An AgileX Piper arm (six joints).
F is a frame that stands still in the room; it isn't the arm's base.
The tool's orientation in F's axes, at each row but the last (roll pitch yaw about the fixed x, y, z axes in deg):
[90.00 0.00 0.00]
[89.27 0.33 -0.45]
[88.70 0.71 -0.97]
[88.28 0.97 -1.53]
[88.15 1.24 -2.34]
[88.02 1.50 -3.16]
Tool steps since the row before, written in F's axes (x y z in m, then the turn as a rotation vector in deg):
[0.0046 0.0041 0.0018 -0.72 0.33 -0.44]
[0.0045 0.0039 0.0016 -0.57 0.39 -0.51]
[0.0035 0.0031 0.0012 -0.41 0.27 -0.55]
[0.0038 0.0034 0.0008 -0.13 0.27 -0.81]
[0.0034 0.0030 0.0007 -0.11 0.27 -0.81]
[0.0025 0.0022 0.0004 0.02 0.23 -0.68]
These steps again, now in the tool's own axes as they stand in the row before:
[0.0046 0.0018 -0.0041 -0.72 -0.44 -0.33]
[0.0045 0.0017 -0.0039 -0.57 -0.51 -0.39]
[0.0034 0.0013 -0.0031 -0.41 -0.55 -0.28]
[0.0037 0.0010 -0.0035 -0.12 -0.80 -0.29]
[0.0033 0.0009 -0.0031 -0.10 -0.80 -0.29]
[0.0024 0.0005 -0.0023 0.03 -0.67 -0.25]

